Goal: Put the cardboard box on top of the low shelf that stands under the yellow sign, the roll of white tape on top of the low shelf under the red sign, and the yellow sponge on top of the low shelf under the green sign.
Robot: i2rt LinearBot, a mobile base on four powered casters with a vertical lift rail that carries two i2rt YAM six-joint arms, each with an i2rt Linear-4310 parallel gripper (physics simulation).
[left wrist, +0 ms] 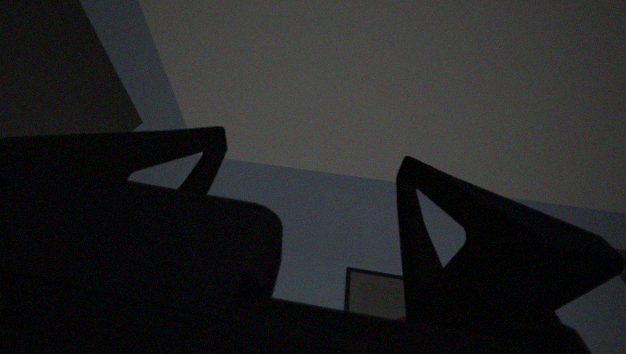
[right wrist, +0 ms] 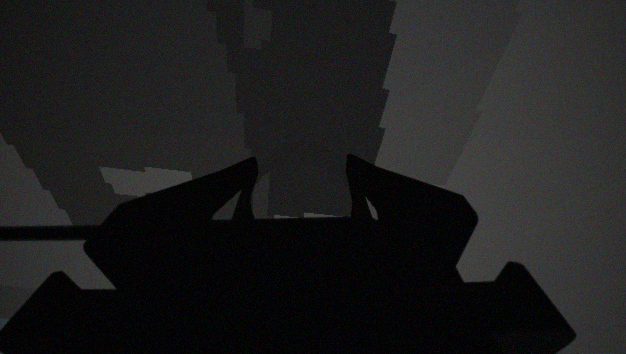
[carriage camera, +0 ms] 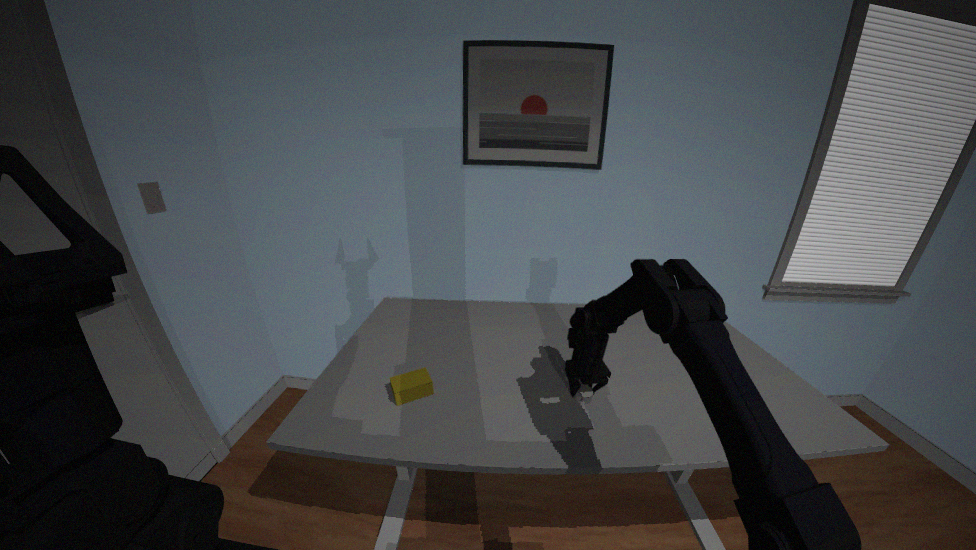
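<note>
The yellow sponge lies on the left part of the grey table in the carriage view. The roll of white tape is on the right half of the table, mostly hidden by my right gripper. The right fingers stand down around the roll, one on each side, and are shut on it. My left gripper is open and empty, raised high at the left edge of the carriage view, far from the sponge. The cardboard box, the low shelves and the coloured signs do not show.
The grey table stands before a blue wall with a framed picture. A window is at the right and a pale door at the left. Wooden floor shows around the table. Arm shadows fall across the table top.
</note>
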